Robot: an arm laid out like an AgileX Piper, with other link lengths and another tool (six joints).
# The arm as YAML. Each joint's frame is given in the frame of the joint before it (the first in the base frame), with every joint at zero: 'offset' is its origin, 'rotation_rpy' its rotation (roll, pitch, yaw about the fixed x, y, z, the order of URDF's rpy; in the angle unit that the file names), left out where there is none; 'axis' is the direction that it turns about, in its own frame. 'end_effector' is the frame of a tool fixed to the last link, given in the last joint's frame.
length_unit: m
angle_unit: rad
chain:
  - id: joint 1
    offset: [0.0, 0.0, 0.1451]
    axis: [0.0, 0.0, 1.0]
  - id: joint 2
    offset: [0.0, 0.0, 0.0]
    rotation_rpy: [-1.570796, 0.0, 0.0]
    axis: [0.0, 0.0, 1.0]
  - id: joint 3
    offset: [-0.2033, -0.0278, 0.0]
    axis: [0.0, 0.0, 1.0]
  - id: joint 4
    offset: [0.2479, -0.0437, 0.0]
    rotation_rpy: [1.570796, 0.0, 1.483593]
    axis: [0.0, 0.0, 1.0]
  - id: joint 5
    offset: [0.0, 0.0, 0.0]
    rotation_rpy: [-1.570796, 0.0, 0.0]
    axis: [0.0, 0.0, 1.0]
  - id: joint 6
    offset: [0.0, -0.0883, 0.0]
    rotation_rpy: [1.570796, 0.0, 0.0]
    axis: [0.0, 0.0, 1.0]
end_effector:
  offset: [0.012, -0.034, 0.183]
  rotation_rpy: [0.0, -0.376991, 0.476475]
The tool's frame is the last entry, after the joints.
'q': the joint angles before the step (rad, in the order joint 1, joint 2, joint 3, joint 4, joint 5, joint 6). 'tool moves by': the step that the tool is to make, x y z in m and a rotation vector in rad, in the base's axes. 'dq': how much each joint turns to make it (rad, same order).
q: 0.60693, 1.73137, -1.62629, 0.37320, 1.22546, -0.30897
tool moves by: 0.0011, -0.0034, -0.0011, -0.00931, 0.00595, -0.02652
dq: -0.00022, 0.00006, -0.00016, -0.01397, 0.00017, 0.03009
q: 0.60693, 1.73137, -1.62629, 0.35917, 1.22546, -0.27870
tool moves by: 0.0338, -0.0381, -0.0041, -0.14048, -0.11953, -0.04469
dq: 0.00162, 0.00008, 0.00004, -0.19906, -0.03012, 0.04621
